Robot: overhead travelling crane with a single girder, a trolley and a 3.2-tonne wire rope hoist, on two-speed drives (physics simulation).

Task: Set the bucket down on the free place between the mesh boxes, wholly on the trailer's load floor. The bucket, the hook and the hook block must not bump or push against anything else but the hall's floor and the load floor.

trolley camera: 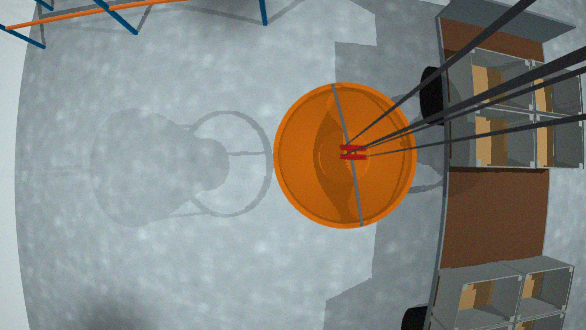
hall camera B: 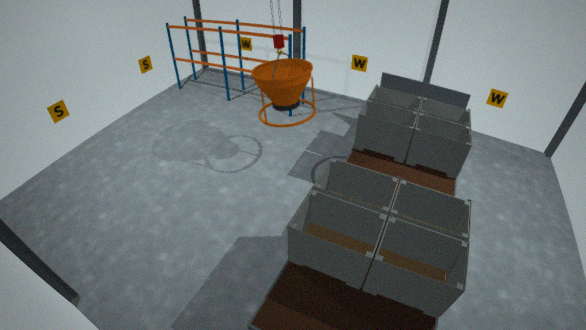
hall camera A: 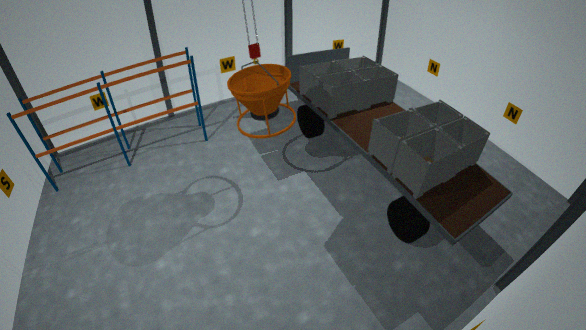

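The orange bucket (hall camera A: 260, 87) (hall camera B: 283, 82) (trolley camera: 300, 165) hangs upright, its foot ring above the floor. My hook (hall camera A: 255, 61) (hall camera B: 279, 52) is shut on its bail, below the red hook block (hall camera A: 254, 50) (hall camera B: 278, 41) (trolley camera: 353, 152). In the trolley view the bucket is left of the trailer, beside the upper mesh boxes (trolley camera: 460, 140), its centre higher in the picture than the bare load floor (hall camera A: 360, 125) (hall camera B: 400, 169) (trolley camera: 495, 215). That floor lies between the far mesh boxes (hall camera A: 350, 90) (hall camera B: 385, 135) and the near ones (hall camera A: 440, 155) (hall camera B: 335, 250) (trolley camera: 450, 290).
A rack with blue posts (hall camera A: 114, 122) (hall camera B: 224, 65) and orange beams stands along the W wall. The trailer's grey headboard (hall camera A: 320, 57) (hall camera B: 425, 90) (trolley camera: 505, 20) rises behind the far boxes. A black wheel (hall camera A: 311, 121) (trolley camera: 431, 95) is at the trailer's side facing the bucket.
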